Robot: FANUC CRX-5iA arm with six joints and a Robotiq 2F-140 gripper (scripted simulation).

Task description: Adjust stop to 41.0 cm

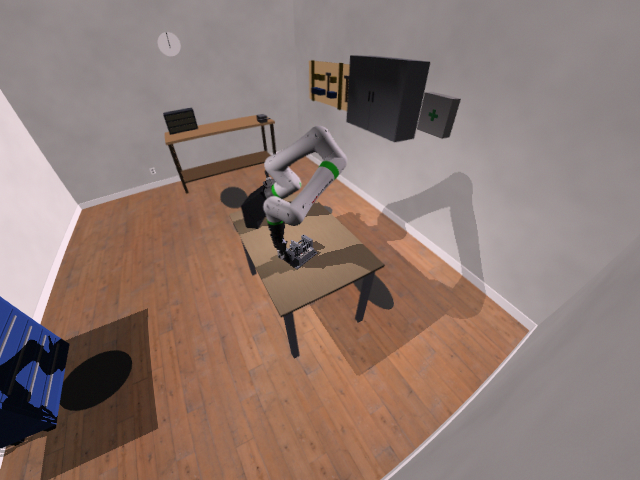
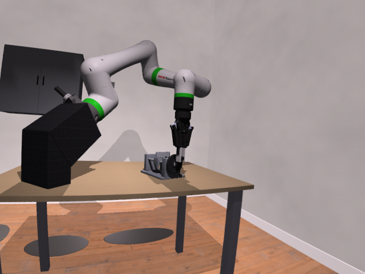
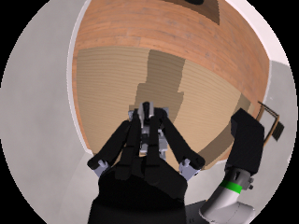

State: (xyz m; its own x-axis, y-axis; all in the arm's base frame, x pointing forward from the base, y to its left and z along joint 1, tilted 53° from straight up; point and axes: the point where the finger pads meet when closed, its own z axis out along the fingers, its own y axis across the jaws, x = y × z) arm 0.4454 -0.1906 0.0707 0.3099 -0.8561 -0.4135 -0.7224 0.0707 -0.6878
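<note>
My hand is 50 mm past the grey stop, 120 mm to the right of it and 30 mm above it. Also, from my hand: black handwheel 10 mm behind, 20 mm to the left, 20 mm below.
</note>
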